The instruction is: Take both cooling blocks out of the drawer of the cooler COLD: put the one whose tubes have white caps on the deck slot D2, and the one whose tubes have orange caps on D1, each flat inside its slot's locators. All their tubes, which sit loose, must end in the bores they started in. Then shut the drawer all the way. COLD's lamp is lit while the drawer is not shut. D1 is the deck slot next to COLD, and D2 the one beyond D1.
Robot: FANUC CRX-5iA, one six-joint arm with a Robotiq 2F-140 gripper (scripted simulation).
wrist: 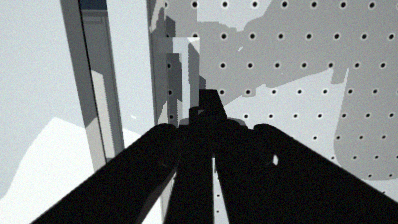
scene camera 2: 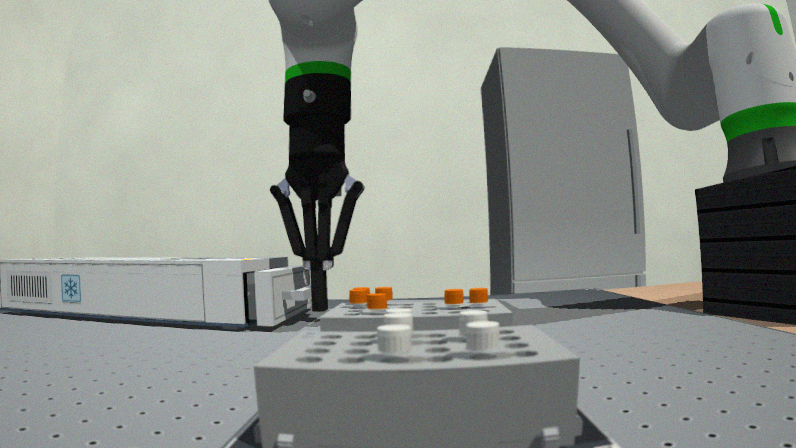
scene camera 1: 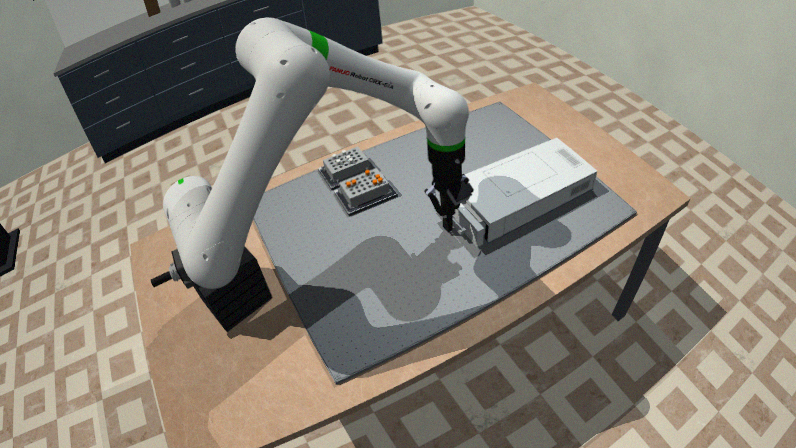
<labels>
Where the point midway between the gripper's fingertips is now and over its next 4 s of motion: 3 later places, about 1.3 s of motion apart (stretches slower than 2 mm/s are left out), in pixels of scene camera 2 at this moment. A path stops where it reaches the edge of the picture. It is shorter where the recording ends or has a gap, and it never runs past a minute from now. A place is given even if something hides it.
My gripper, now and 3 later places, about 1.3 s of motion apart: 320, 310; 311, 310; 332, 310; 341, 294
</labels>
